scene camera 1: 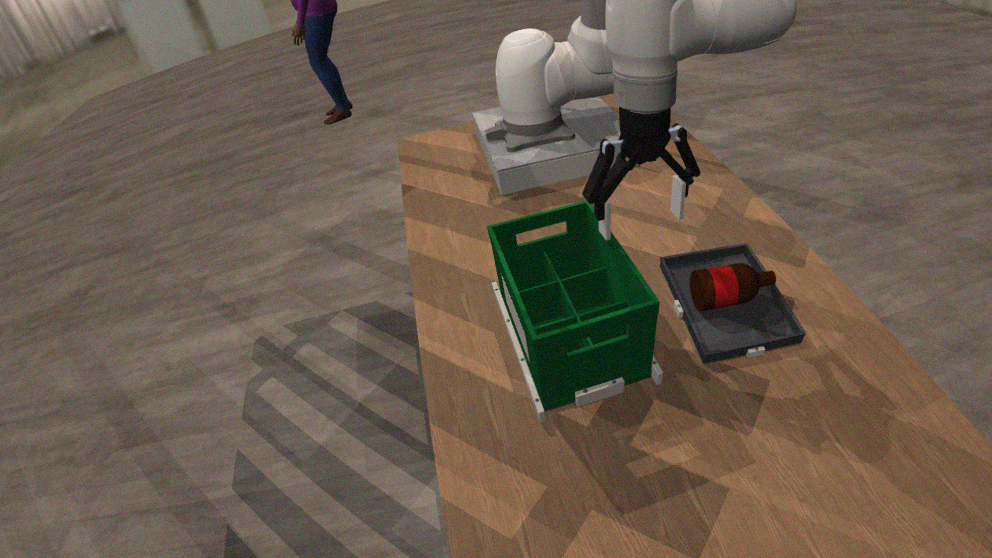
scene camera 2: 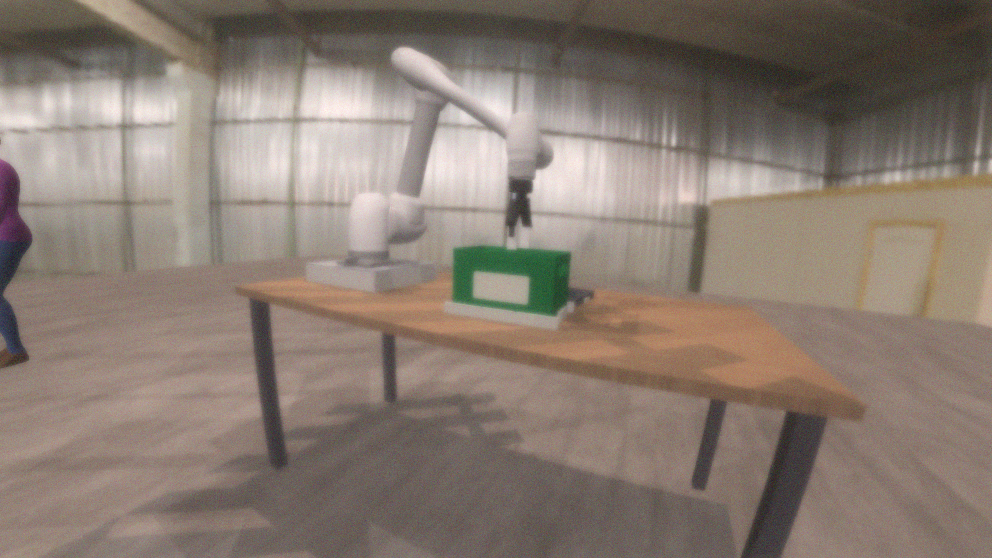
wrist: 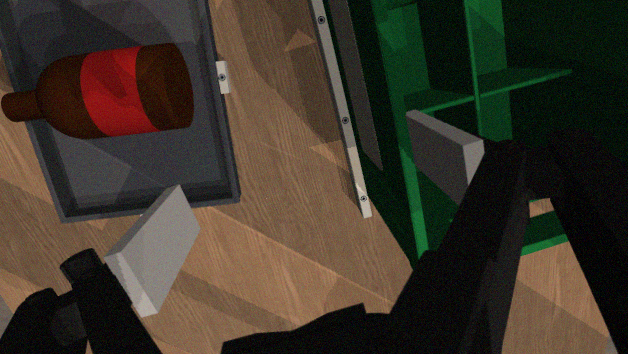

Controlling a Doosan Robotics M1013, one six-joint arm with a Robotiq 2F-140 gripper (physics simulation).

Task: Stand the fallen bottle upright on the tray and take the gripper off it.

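The brown bottle with a red label lies on its side in the dark grey tray. Its base points toward the green crate and its neck reaches over the tray's far rim. The bottle does not show in scene camera 2. My gripper is wide open and empty, pointing down. It hangs above the table near the robot-base end of the crate and tray, apart from the bottle. In the wrist view one pad appears in front of the crate, the other near the tray's corner.
The green crate with inner dividers stands beside the tray, between white locating strips. The grey robot base is on the wooden table. A person stands off the table.
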